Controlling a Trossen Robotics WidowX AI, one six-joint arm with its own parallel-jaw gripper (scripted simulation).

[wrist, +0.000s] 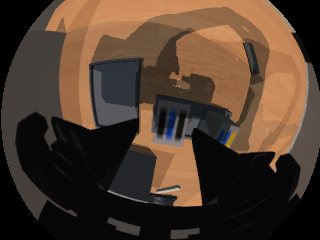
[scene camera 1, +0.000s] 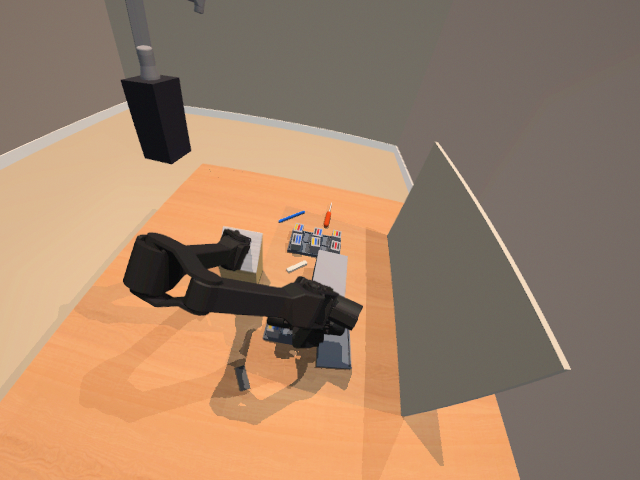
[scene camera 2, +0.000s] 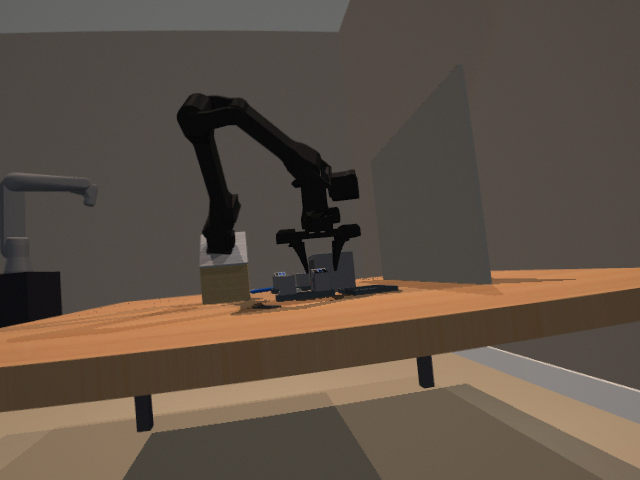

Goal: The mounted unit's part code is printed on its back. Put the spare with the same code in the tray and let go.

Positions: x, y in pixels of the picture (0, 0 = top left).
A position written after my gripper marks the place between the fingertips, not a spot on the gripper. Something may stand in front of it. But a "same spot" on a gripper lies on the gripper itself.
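My gripper is visible in scene camera 1, in scene camera 2 and in the wrist view (166, 127). On my gripper, (scene camera 1: 301, 338) and (scene camera 2: 317, 215) are the same spot.
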